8 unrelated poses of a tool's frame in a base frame.
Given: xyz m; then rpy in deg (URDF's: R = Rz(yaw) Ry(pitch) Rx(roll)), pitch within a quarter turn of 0, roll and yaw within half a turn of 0.
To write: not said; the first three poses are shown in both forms.
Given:
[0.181 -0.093 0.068 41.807 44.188 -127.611]
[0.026 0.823 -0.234 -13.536 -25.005 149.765]
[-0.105 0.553 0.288 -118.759 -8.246 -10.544]
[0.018 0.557 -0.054 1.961 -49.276 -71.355]
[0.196 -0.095 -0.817 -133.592 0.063 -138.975]
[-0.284 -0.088 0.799 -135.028 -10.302 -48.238]
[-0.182 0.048 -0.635 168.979 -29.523 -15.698]
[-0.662 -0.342 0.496 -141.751 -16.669 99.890]
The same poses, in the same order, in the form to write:
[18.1 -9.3 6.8 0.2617 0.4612 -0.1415 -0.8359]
[2.6 82.3 -23.4 0.2775 0.1775 -0.1671 0.9293]
[-10.5 55.3 28.8 0.5002 -0.8581 0.0424 -0.1083]
[1.8 55.7 -5.4 0.7424 -0.2305 -0.3477 -0.5243]
[19.6 -9.5 -81.7 0.1385 -0.3219 0.8609 -0.3688]
[-28.4 -8.8 79.9 0.3138 -0.8539 0.3447 -0.2314]
[-18.2 4.8 -63.5 0.1266 0.9502 -0.1557 0.2386]
[-66.2 -34.2 49.6 0.3134 -0.5652 -0.7461 0.1600]

